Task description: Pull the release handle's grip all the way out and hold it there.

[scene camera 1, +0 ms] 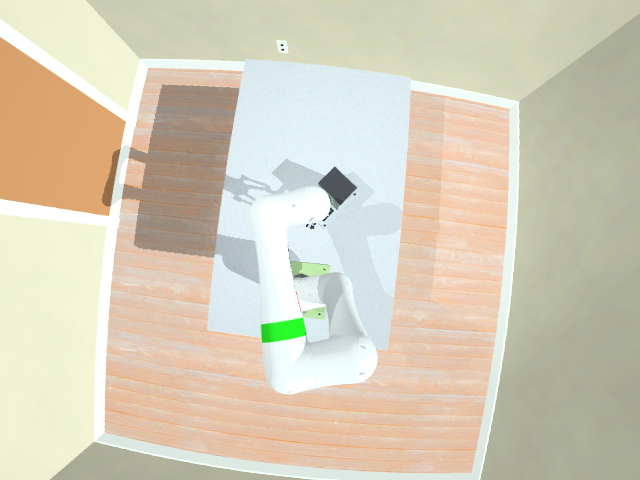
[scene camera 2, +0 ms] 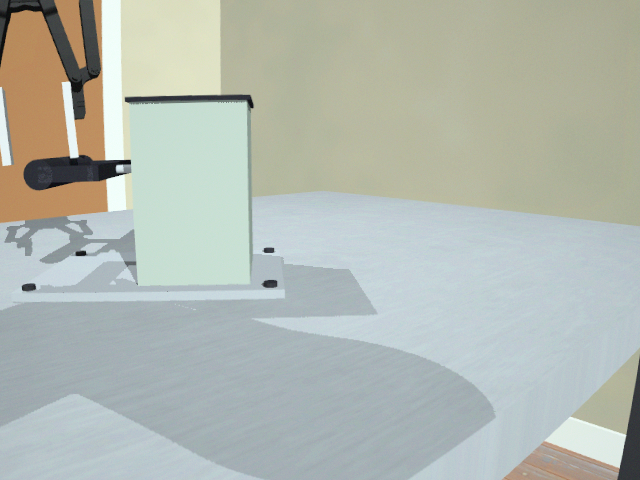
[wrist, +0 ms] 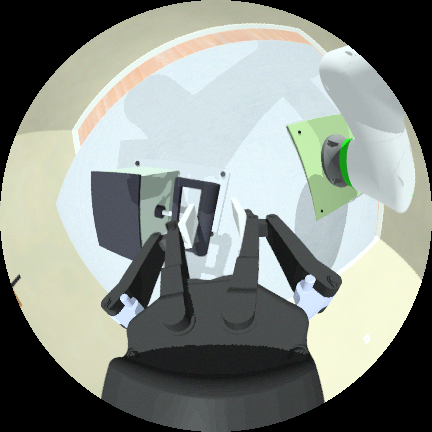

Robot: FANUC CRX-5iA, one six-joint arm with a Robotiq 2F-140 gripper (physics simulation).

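The release handle is a dark rectangular frame with a thick round grip [scene camera 2: 38, 174] [wrist: 206, 220], joined by a short pale rod [scene camera 2: 123, 168] [wrist: 167, 213] to a pale green box [scene camera 2: 191, 191] with a dark lid [scene camera 1: 337, 184] [wrist: 115, 210]. A short stretch of rod shows between box and frame. My gripper [scene camera 1: 319, 222] [scene camera 2: 39, 161] [wrist: 213, 209] is partly open and empty, pointing down from above. Its white pads stand on either side of the grip, one over the frame's opening and one on the outer side. Pad tips are near the height of the grip's top. In scene camera 1 the arm hides the grip.
The box stands on a light base plate [scene camera 2: 155, 295] with dark bolts, on the pale table [scene camera 1: 320, 113] [scene camera 2: 413, 248]. My white arm [scene camera 1: 276, 258] [wrist: 370, 110] reaches over the table from its green mounting plate [scene camera 1: 310, 268] [wrist: 310, 170]. Walls surround the floor.
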